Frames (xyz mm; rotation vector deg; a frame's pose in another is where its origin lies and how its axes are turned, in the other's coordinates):
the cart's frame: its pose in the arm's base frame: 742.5 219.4 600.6 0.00 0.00 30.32
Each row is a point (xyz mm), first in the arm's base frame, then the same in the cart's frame.
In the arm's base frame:
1: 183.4 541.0 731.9
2: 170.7 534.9 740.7
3: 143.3 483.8 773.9
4: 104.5 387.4 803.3
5: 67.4 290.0 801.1
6: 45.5 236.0 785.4
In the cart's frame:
1: -320.3 559.9 131.3
2: -334.3 561.0 140.1
3: -383.8 530.7 173.3
4: -465.9 467.1 202.7
5: -547.1 401.8 200.5
6: -593.3 366.2 184.8

